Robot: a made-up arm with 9 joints.
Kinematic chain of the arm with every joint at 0, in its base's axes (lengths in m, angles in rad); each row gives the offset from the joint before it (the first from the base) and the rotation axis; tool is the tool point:
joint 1: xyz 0 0 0.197 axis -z
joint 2: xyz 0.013 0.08 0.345 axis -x
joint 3: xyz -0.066 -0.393 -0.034 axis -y
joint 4: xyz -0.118 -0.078 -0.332 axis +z
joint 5: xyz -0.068 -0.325 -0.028 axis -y
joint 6: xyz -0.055 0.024 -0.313 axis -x
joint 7: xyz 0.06 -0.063 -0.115 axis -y
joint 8: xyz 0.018 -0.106 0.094 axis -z
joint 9: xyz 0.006 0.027 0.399 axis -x
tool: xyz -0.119 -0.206 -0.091
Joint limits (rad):
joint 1: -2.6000..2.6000
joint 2: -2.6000..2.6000
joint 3: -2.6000..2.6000
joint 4: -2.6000..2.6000
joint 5: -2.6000..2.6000
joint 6: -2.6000..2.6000
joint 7: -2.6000..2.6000
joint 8: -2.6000..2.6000
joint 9: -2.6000..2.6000
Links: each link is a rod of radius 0.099 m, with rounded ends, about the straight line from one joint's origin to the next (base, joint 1, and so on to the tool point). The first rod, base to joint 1, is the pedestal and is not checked.
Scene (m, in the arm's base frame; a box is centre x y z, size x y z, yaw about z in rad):
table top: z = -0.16
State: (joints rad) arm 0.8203 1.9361 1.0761 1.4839 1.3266 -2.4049 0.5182 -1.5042 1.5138
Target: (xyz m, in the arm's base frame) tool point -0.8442 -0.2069 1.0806
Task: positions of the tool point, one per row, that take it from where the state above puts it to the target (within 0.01 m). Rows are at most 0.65 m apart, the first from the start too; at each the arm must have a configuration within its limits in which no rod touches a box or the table.
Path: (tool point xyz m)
1: -0.0428 -0.8975 0.5457
2: -0.5784 -0.7003 0.8106
3: -0.8442 -0.2068 1.0806

